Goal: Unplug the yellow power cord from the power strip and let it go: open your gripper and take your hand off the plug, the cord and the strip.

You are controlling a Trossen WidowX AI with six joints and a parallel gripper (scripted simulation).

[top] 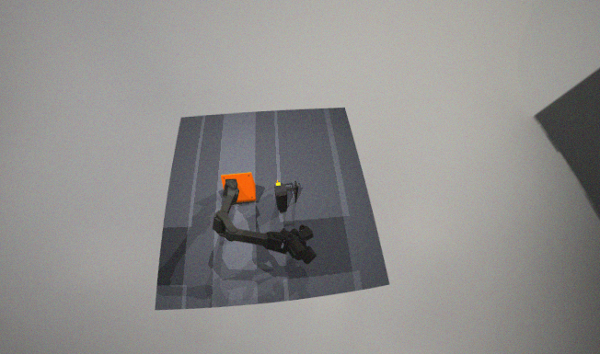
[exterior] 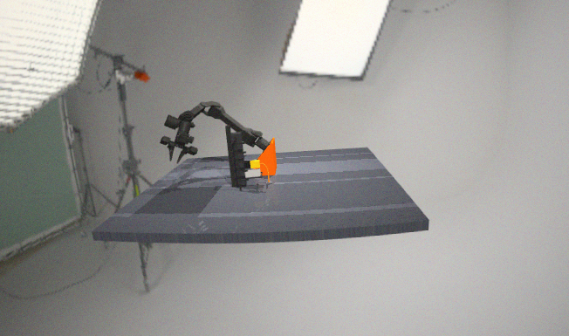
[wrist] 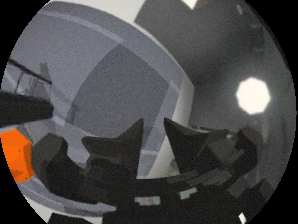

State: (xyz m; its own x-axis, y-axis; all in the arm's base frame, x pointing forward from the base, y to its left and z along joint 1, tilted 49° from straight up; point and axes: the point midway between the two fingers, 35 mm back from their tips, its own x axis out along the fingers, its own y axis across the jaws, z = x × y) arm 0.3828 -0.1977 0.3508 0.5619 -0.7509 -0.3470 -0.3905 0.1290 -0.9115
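The yellow plug lies 360 mm to the left of my gripper tip, 120 mm behind it and 50 mm below it.
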